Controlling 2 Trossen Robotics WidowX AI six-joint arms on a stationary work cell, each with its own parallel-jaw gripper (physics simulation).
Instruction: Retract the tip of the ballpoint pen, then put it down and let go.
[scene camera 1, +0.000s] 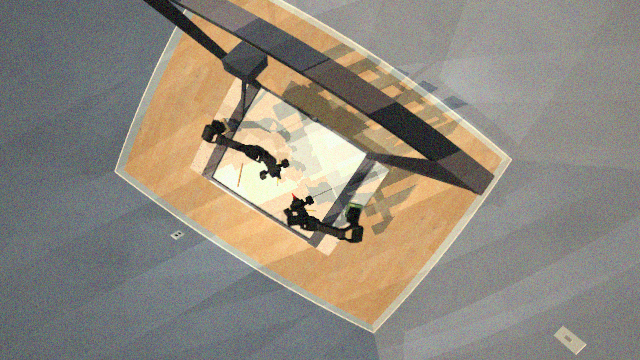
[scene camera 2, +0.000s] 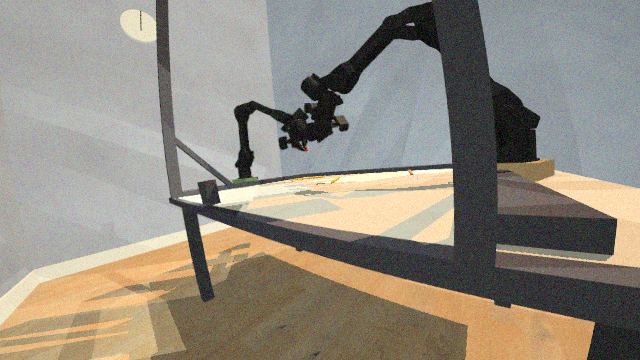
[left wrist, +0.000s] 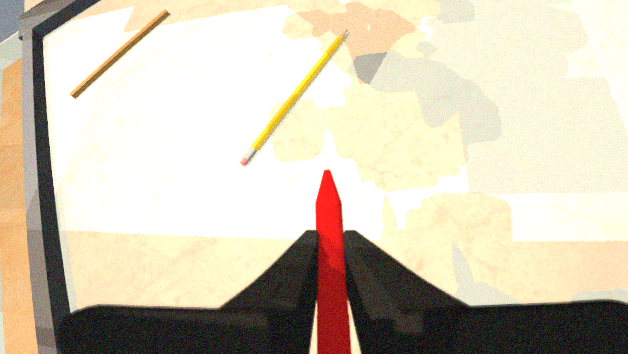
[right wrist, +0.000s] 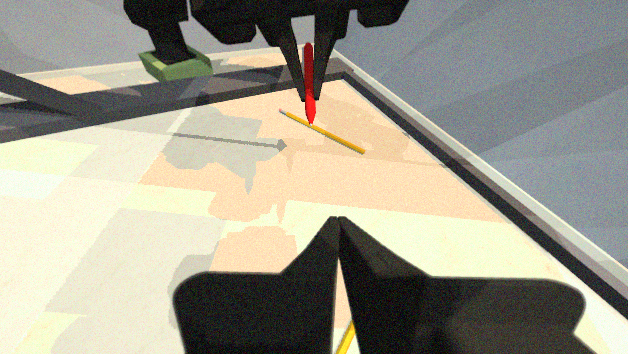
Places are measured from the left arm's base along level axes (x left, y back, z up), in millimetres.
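Where they show: left gripper, fingertip midpoint: (scene camera 1: 294, 196) (scene camera 2: 305, 150) (left wrist: 330, 241) (right wrist: 310, 100); right gripper, fingertip midpoint: (scene camera 1: 280, 178) (scene camera 2: 318, 141) (right wrist: 336, 224); left arm's base at its link origin: (scene camera 1: 353, 211) (right wrist: 174, 55); right arm's base at its link origin: (scene camera 1: 220, 127) (scene camera 2: 515, 161).
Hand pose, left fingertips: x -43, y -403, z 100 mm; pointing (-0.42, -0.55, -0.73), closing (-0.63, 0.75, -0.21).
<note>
Things, the pixels of their top centre, and the offset from my left fingertips.
- red ballpoint pen at its top centre: (left wrist: 330, 351) (right wrist: 309, 64) (scene camera 2: 302, 146) (scene camera 1: 296, 202) dx +24, dy +24, dz +20 mm
- brown stick at its top centre: (left wrist: 118, 50) (scene camera 1: 239, 175) dx -32, dy -426, dz -132 mm
The red ballpoint pen (scene camera 1: 294, 196) (scene camera 2: 306, 149) (left wrist: 330, 207) (right wrist: 308, 70) is held above the table between the fingers of my left gripper (left wrist: 330, 241) (right wrist: 310, 100). In the left wrist view its tapered end points away from the gripper; in the right wrist view that end points down. A tiny pale spot shows at the taper's end, too small to tell whether it is the writing tip. The pen's other end is cut off in the left wrist view. My right gripper (scene camera 1: 280, 176) (right wrist: 336, 224) is shut and empty, in the air apart from the pen.
A yellow pencil (left wrist: 300, 92) (right wrist: 346, 340) with a pink eraser lies on the table. A brown stick (scene camera 1: 240, 175) (left wrist: 120, 52) lies near the dark table edge (left wrist: 46, 200). Another yellow pencil (scene camera 1: 311, 210) (right wrist: 337, 139) lies near the left arm. Dark frame beams (scene camera 1: 350, 90) (scene camera 2: 467, 125) stand around the table.
</note>
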